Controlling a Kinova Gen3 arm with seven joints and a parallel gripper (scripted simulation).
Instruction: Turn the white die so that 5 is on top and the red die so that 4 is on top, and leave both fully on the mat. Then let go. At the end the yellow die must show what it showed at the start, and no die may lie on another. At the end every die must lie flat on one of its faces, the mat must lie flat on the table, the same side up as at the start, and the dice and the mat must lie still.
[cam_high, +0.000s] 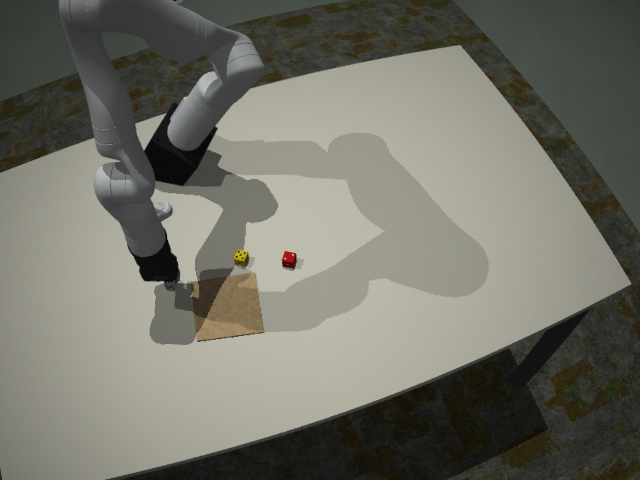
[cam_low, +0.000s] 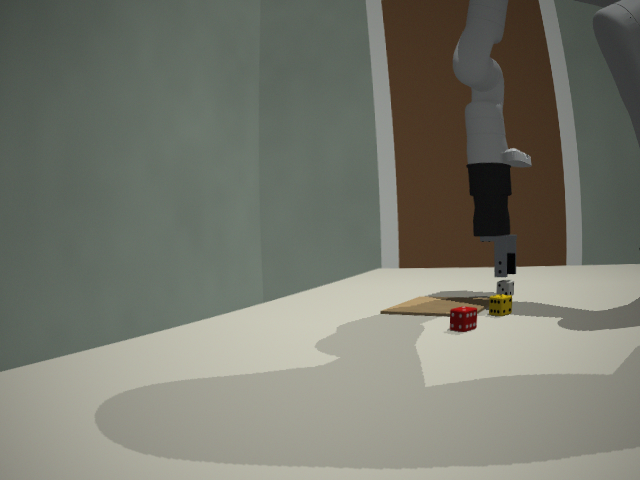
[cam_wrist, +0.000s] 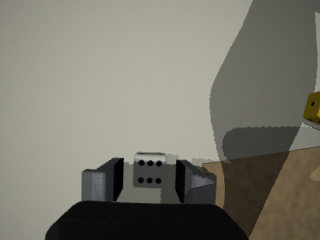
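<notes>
Now: hand 40 mm above the white die. The rest, counted from my hand: red die 260 mm to the left, 40 mm below, 30 mm ahead; brown mat 100 mm to the left, 90 mm ahead, 50 mm below; yellow die 160 mm to the left, 40 mm below, 10 mm behind.
</notes>
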